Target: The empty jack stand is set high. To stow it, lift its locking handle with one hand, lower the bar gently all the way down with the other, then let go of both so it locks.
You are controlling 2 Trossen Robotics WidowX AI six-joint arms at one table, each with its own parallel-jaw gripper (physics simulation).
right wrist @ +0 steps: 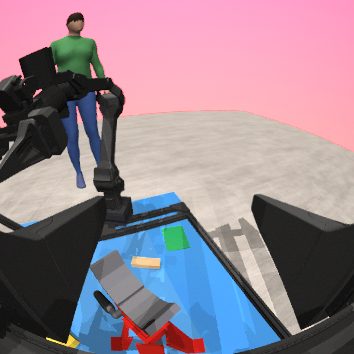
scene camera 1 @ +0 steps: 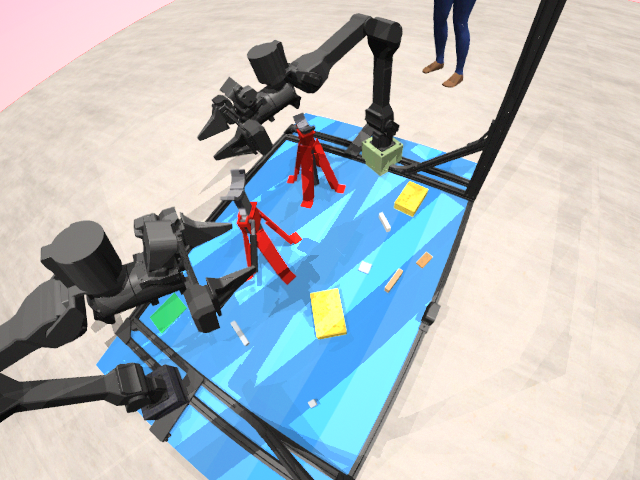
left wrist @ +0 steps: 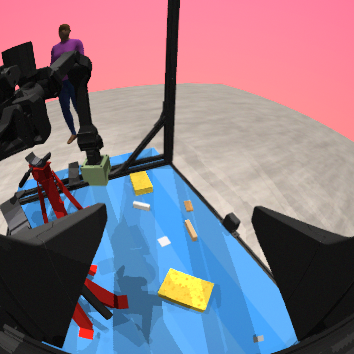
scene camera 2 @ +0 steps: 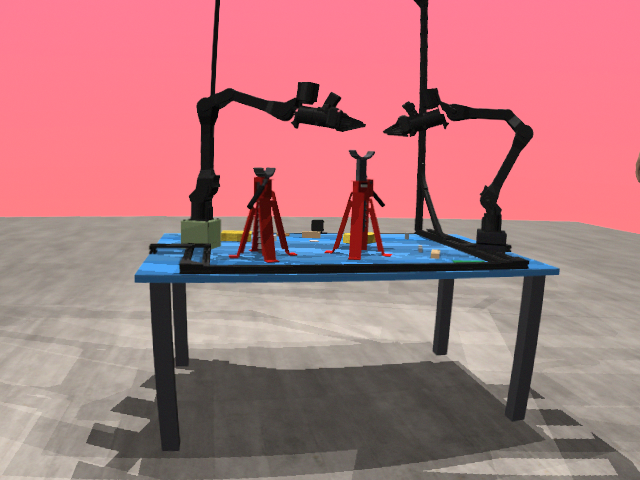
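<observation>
The high jack stand (scene camera 1: 272, 254) (scene camera 2: 357, 222) is red and upright. Its grey bar (scene camera 2: 360, 169) stands well out of the body, with an empty saddle (scene camera 1: 237, 181) (scene camera 2: 361, 154) (right wrist: 132, 290) on top. Its black locking handle (scene camera 2: 379, 197) (left wrist: 97, 301) (right wrist: 104, 302) slopes down on the left arm's side. My left gripper (scene camera 1: 242, 246) (scene camera 2: 385, 132) (left wrist: 181, 213) is open and empty, above the saddle's height and to its right in scene camera 2. My right gripper (scene camera 1: 208, 148) (scene camera 2: 363, 125) (right wrist: 180, 203) is open and empty, above the saddle in scene camera 2; neither touches the stand.
A second red jack stand (scene camera 1: 307, 170) (scene camera 2: 265, 222) (left wrist: 54, 197), set lower, stands beside it toward the right arm. Two yellow sponges (scene camera 1: 328, 312) (scene camera 1: 410, 198), a green pad (scene camera 1: 168, 312) (right wrist: 175, 238) and several small blocks lie on the table. Black frame rails (scene camera 2: 336, 268) edge the table.
</observation>
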